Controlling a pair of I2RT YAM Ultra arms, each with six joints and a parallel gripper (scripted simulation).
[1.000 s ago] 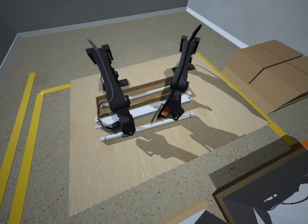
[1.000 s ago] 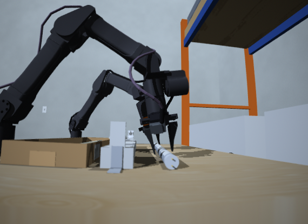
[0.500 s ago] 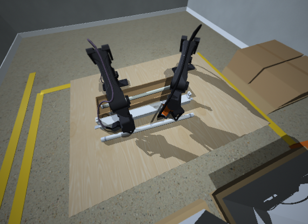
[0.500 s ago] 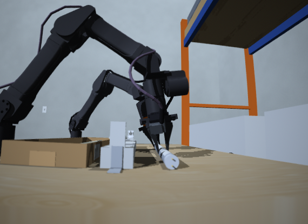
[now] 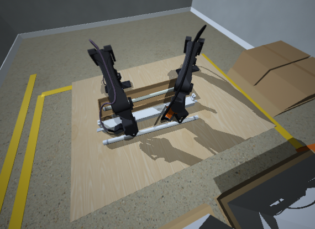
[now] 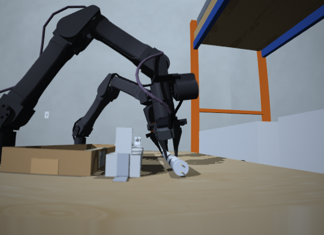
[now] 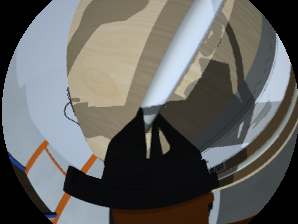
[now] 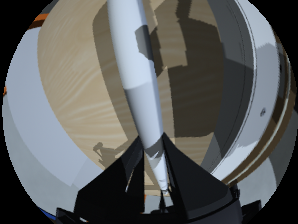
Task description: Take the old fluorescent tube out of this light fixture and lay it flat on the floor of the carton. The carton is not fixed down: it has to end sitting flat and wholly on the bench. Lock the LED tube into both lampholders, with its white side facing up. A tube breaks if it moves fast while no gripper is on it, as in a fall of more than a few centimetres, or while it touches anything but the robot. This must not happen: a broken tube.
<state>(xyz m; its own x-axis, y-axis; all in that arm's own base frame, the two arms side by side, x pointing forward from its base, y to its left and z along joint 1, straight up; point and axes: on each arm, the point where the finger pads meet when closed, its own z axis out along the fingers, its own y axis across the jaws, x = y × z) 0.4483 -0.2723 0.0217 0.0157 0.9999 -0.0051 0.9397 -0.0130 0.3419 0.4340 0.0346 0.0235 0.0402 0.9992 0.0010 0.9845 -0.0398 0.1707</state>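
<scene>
The LED tube lies 120 mm to the left of my right hand, 10 mm below it and 10 mm ahead of it. Also, from my right hand: brown carton (250 mm behind, 140 mm to the left); white fixture (140 mm to the left, 110 mm behind, 30 mm above); old fluorescent tube (250 mm behind, 140 mm to the left, 10 mm below).
</scene>
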